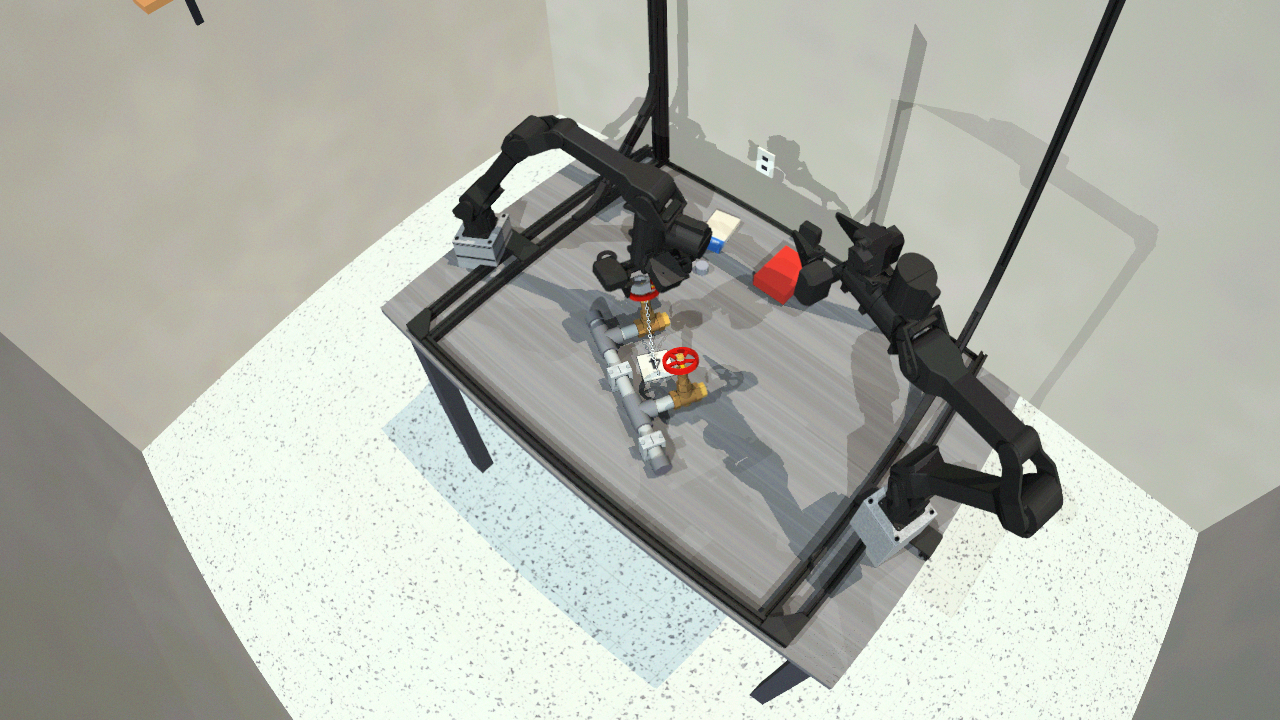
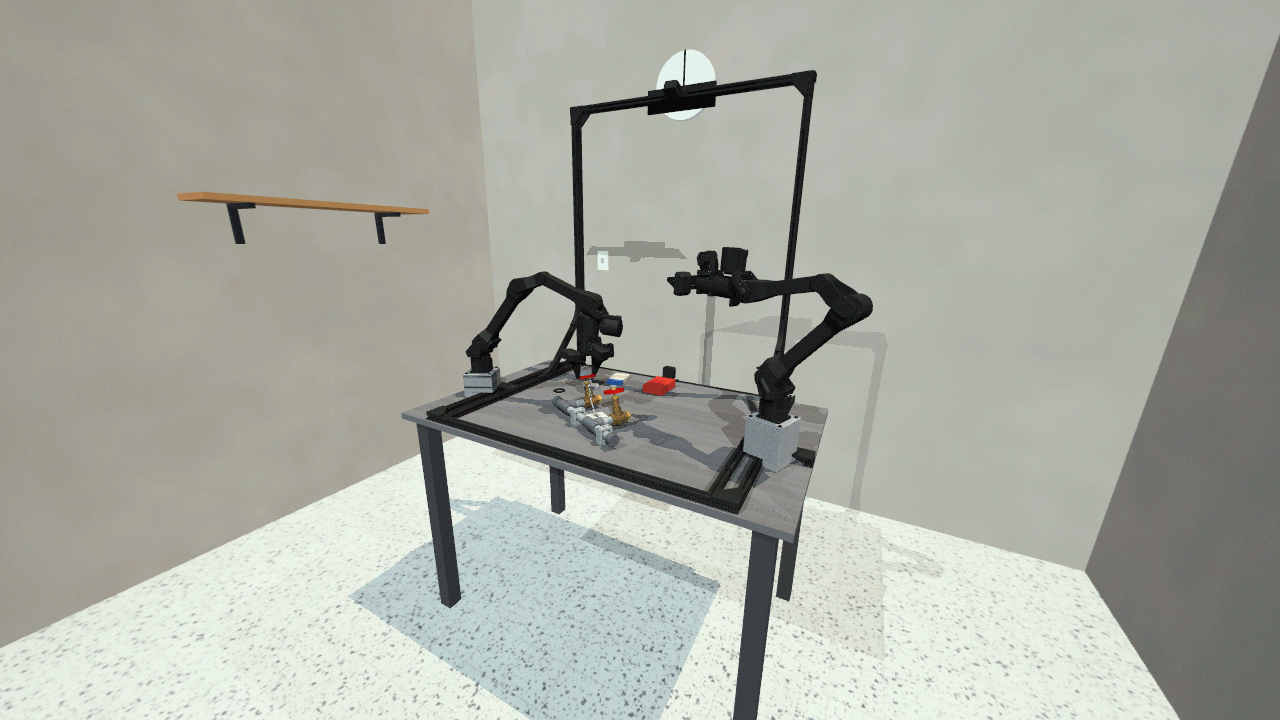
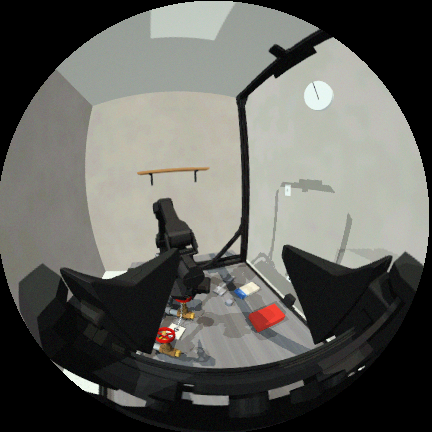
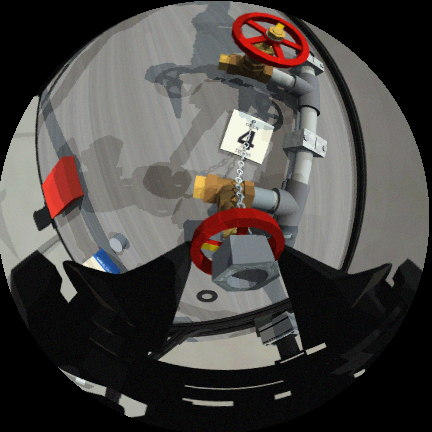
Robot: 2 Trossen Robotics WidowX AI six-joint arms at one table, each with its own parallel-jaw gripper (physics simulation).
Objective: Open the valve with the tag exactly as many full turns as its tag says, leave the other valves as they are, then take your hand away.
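Places are measured from the left arm's base along level axes (x ahead, y left, z up), in metres.
Pixels of known places: left gripper, fingertip midpoint: (image 1: 815, 222) (image 3: 231, 252); right gripper, fingertip midpoint: (image 1: 642, 290) (image 4: 236, 248); left arm's base, origin of the base link: (image 1: 901, 507) (image 2: 773, 417); right arm's base, origin of the base link: (image 1: 480, 227) (image 2: 481, 370) (image 4: 284, 338).
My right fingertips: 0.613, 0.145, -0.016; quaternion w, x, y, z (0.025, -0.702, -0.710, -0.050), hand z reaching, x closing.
Ahead of a thing's pixels: the offset from my right fingertips to its middle, as dx, dy, dz. "*": to the spot under its first point.
The tagged valve's red handwheel @(-0.003, -0.001, +0.006) (image 1: 643, 296) (image 4: 237, 216) sits above a brass body on the grey pipe. A chain runs from it to a white tag @(* -0.086, +0.043, -0.098) (image 1: 646, 363) (image 4: 235, 135) (image 3: 177, 330) that reads OPEN 4 TURNS. The other red-wheeled valve @(* -0.203, +0.024, -0.050) (image 1: 687, 391) (image 4: 255, 70) (image 3: 169, 349) stands on the same pipe. My right gripper (image 1: 639, 275) (image 2: 586, 366) (image 4: 236, 248) is shut on a grey hexagonal piece @(+0.002, +0.003, +0.017) (image 4: 245, 250), held directly over the tagged wheel; whether they touch is unclear. My left gripper (image 1: 825, 228) (image 3: 231, 252) is open and empty, high above the table's back right.
A red block @(-0.043, -0.316, -0.088) (image 1: 778, 275) (image 3: 267, 317) lies near the back edge. A blue and cream box @(+0.139, -0.264, -0.095) (image 1: 725, 228) and a small grey cylinder @(+0.061, -0.173, -0.094) (image 1: 701, 266) (image 4: 119, 243) are left of it. The pipe @(* -0.169, +0.118, -0.058) (image 1: 631, 402) is clamped to the table. A black ring @(+0.194, -0.018, -0.102) (image 4: 198, 296) lies flat behind the valves.
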